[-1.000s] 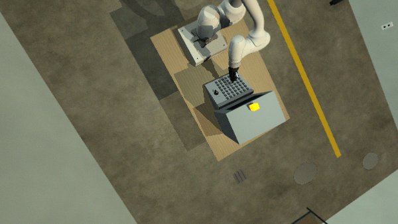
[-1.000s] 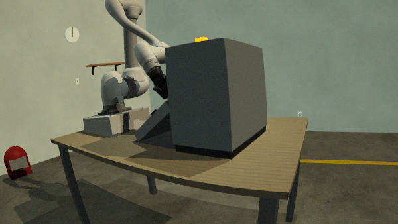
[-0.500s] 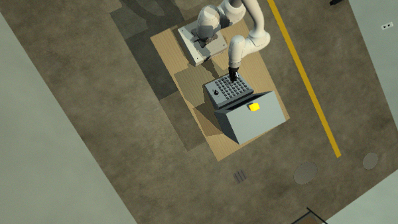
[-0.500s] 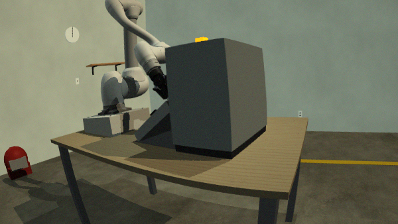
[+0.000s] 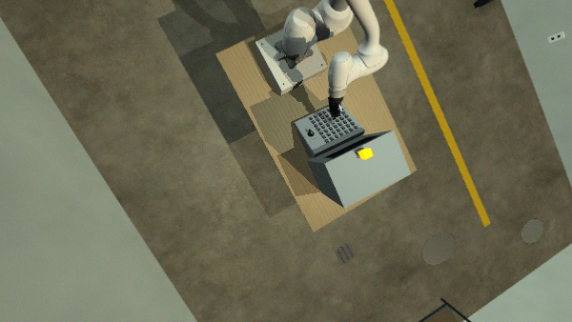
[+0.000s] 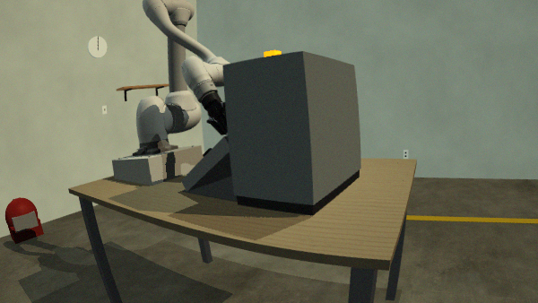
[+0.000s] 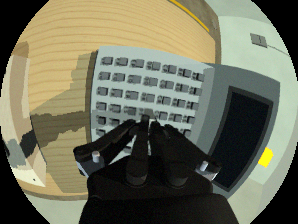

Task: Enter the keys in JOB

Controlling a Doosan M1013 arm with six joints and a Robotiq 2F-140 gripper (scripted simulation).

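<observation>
The key lies 50 mm below my hand and 30 mm to the left of it. The rest, counted from my hand: sloped keypad 70 mm below, 60 mm to the right, 40 mm ahead; black selector knob 160 mm to the right, 20 mm below.
</observation>
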